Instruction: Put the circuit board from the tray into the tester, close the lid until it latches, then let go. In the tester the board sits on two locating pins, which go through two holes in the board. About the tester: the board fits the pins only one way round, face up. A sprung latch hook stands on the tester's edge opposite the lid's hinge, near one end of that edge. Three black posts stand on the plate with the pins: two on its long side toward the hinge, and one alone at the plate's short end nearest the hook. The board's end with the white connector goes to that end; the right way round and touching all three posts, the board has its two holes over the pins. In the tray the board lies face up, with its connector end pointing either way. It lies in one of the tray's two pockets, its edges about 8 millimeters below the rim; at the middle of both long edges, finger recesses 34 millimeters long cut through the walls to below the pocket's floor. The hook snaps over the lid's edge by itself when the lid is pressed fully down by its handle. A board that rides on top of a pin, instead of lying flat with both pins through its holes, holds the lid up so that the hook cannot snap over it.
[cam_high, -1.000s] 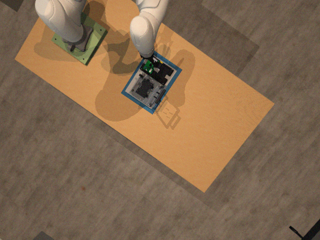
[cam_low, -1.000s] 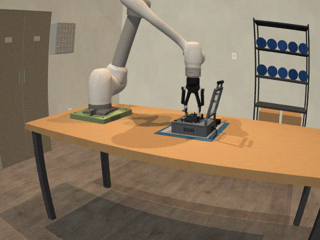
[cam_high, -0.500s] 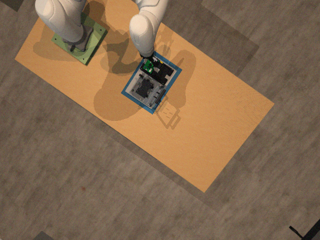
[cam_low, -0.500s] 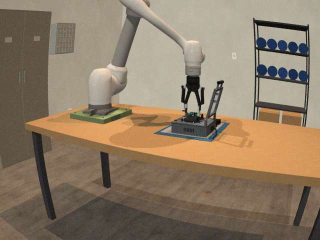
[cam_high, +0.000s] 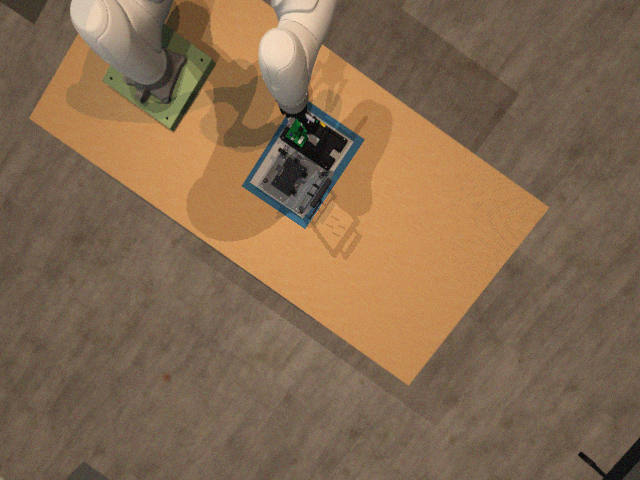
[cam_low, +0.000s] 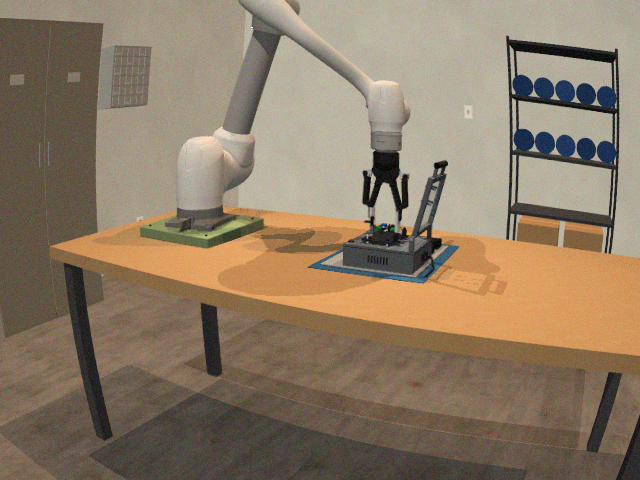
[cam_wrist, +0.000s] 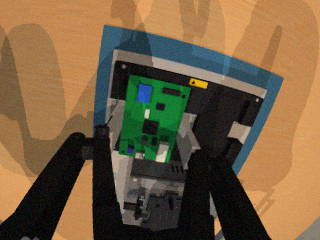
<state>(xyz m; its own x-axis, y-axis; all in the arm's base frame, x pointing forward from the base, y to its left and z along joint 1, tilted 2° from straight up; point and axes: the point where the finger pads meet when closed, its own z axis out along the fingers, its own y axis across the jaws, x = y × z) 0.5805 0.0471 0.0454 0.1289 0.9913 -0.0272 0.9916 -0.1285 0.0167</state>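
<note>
Now: the latch hook 11 cm to the right of my hand, 2 cm behind it and 2 cm above it. The rest, counted from my hand: green circuit board 2 cm below; lid 19 cm to the right, 16 cm ahead, 11 cm above; grey tester 14 cm to the right, 7 cm ahead, 4 cm above.
</note>
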